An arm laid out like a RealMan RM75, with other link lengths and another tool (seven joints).
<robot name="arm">
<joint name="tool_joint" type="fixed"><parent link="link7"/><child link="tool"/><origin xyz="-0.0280 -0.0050 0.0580" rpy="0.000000 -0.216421 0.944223"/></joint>
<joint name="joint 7" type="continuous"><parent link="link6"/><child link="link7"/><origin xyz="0.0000 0.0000 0.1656" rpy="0.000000 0.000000 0.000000"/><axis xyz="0 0 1"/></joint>
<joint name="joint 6" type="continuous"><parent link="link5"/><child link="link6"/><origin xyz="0.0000 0.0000 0.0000" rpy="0.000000 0.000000 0.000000"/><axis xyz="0 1 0"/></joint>
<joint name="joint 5" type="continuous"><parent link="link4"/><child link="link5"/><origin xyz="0.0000 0.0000 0.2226" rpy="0.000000 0.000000 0.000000"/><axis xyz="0 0 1"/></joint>
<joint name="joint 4" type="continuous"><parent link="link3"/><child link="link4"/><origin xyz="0.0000 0.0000 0.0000" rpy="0.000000 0.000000 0.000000"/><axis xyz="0 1 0"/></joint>
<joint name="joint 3" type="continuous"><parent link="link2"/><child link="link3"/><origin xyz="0.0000 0.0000 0.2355" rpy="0.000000 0.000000 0.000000"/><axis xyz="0 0 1"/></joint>
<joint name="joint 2" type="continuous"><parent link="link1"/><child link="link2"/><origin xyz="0.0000 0.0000 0.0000" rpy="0.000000 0.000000 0.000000"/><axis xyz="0 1 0"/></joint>
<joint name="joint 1" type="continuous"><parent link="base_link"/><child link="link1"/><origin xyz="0.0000 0.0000 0.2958" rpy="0.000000 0.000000 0.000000"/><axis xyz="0 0 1"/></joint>
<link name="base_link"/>
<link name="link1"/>
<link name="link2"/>
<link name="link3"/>
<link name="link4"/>
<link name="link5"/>
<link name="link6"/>
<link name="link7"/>
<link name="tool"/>
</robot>
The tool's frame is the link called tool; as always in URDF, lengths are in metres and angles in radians. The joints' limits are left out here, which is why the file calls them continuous.
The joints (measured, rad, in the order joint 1, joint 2, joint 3, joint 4, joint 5, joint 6, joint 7), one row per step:
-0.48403 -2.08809 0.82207 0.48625 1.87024 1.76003 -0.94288
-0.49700 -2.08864 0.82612 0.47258 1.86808 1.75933 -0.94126
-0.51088 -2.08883 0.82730 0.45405 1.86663 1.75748 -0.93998
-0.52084 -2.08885 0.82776 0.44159 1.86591 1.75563 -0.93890
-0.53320 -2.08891 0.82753 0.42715 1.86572 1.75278 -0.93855
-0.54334 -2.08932 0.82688 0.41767 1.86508 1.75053 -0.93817
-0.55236 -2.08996 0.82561 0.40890 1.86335 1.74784 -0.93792
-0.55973 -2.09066 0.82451 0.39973 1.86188 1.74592 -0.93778
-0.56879 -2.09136 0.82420 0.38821 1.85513 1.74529 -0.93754
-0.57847 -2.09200 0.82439 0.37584 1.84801 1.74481 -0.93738
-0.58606 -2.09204 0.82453 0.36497 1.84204 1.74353 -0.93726
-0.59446 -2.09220 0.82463 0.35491 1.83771 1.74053 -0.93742
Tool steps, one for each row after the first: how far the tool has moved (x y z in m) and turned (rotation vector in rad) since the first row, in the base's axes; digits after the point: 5 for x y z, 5 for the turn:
0.00378 0.00021 -0.00240 -0.00931 -0.00564 -0.00679
0.00734 0.00032 -0.00508 -0.01947 -0.01284 -0.00918
0.00976 0.00062 -0.00685 -0.02575 -0.01701 -0.01113
0.01265 0.00120 -0.00891 -0.03312 -0.02127 -0.01287
0.01528 0.00212 -0.01029 -0.03719 -0.02462 -0.01563
0.01778 0.00319 -0.01149 -0.03962 -0.02867 -0.01687
0.01987 0.00363 -0.01276 -0.04316 -0.03316 -0.01666
0.02328 0.00440 -0.01381 -0.04617 -0.04283 -0.01667
0.02687 0.00506 -0.01495 -0.05005 -0.05282 -0.01686
0.02945 0.00565 -0.01586 -0.05291 -0.06037 -0.01562
0.03187 0.00653 -0.01699 -0.05562 -0.06535 -0.01488

